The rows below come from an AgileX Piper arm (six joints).
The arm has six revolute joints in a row. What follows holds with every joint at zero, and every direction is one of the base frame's. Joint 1 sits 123.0 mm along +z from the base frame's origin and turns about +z. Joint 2 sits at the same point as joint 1 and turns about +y. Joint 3 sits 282.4 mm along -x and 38.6 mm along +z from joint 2 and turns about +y. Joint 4 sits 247.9 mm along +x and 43.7 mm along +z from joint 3 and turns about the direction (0.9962, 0, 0.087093). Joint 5 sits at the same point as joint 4 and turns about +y. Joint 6 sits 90.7 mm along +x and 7.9 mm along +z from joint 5 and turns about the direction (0.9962, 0, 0.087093). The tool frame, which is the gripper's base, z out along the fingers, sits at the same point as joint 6; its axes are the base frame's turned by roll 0.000, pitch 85.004 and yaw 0.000 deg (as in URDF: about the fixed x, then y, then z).
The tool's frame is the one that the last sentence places.
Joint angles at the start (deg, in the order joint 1, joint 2, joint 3, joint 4, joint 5, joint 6):
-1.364 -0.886 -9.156 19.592 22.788 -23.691
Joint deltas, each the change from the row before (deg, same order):
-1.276 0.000 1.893 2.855 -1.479 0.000
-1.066 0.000 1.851 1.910 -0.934 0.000
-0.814 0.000 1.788 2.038 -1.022 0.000
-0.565 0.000 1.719 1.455 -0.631 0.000
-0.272 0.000 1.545 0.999 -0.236 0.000
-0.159 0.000 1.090 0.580 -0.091 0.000
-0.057 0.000 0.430 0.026 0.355 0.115
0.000 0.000 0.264 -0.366 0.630 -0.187
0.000 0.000 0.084 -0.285 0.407 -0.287
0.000 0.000 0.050 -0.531 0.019 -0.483
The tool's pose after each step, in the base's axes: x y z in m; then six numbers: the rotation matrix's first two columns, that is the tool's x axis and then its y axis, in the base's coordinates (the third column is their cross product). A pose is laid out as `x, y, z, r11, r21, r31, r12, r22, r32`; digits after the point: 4 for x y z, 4 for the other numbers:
0.0463, 0.0105, 0.2251, -0.1118, -0.0405, -0.9929, -0.0973, 0.9948, -0.0296
0.0487, 0.0100, 0.2162, -0.1275, -0.0038, -0.9918, -0.0797, 0.9968, 0.0065
0.0508, 0.0094, 0.2078, -0.1396, 0.0353, -0.9896, -0.0641, 0.9969, 0.0446
0.0524, 0.0091, 0.1990, -0.1568, 0.0640, -0.9855, -0.0521, 0.9960, 0.0730
0.0536, 0.0090, 0.1905, -0.1778, 0.0841, -0.9805, -0.0457, 0.9946, 0.0936
0.0542, 0.0090, 0.1844, -0.1938, 0.0961, -0.9763, -0.0416, 0.9935, 0.1060
0.0543, 0.0092, 0.1814, -0.2066, 0.0990, -0.9734, -0.0418, 0.9931, 0.1099
0.0542, 0.0095, 0.1789, -0.2213, 0.0895, -0.9711, -0.0458, 0.9937, 0.1020
0.0541, 0.0097, 0.1778, -0.2292, 0.0795, -0.9701, -0.0491, 0.9944, 0.0931
0.0541, 0.0094, 0.1774, -0.2307, 0.0624, -0.9710, -0.0504, 0.9958, 0.0760

